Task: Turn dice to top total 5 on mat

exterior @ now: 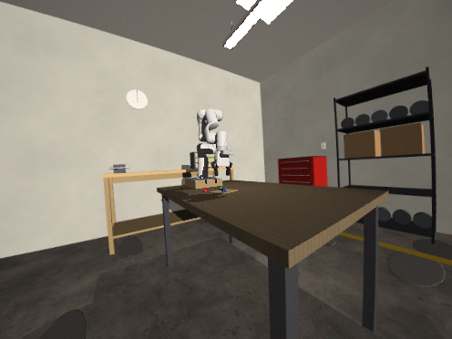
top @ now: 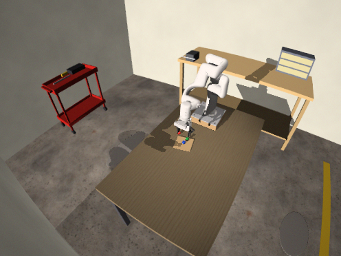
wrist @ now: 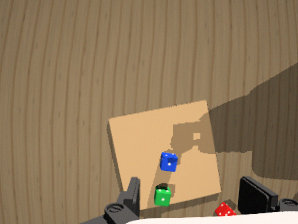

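The red die lies 90 mm behind my hand, 70 mm to the right of it and 100 mm below it. From my hand the other things lie so: tan mat 10 mm to the left, 110 mm below; blue die 10 mm to the left, 100 mm below; green die 50 mm behind, 20 mm to the left, 100 mm below.
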